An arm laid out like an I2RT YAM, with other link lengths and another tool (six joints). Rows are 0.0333 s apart.
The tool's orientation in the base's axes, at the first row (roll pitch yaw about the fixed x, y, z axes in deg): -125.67, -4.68, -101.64
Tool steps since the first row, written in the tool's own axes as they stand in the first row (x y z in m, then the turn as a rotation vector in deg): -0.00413, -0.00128, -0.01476, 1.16, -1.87, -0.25; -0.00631, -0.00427, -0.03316, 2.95, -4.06, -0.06; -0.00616, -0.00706, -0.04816, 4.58, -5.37, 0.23; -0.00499, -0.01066, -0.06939, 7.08, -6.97, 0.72; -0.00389, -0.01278, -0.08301, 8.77, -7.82, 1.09; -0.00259, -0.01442, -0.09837, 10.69, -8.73, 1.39; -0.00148, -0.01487, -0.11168, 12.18, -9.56, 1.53; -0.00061, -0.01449, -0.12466, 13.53, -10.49, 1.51; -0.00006, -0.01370, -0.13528, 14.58, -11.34, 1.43; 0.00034, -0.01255, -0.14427, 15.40, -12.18, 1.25
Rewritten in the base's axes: -0.01002, 0.00707, 0.00928, 0.66, -1.18, 1.75; -0.02230, 0.01291, 0.02221, 1.73, -3.08, 3.56; -0.03249, 0.01578, 0.03320, 2.40, -4.80, 4.59; -0.04731, 0.01892, 0.04855, 3.22, -7.43, 5.80; -0.05700, 0.02060, 0.05827, 3.66, -9.20, 6.41; -0.06838, 0.02248, 0.06863, 4.05, -11.19, 7.13; -0.07880, 0.02417, 0.07682, 4.34, -12.72, 7.85; -0.08940, 0.02607, 0.08413, 4.60, -14.08, 8.72; -0.09832, 0.02781, 0.08971, 4.82, -15.13, 9.54; -0.10614, 0.02938, 0.09403, 5.01, -15.94, 10.39
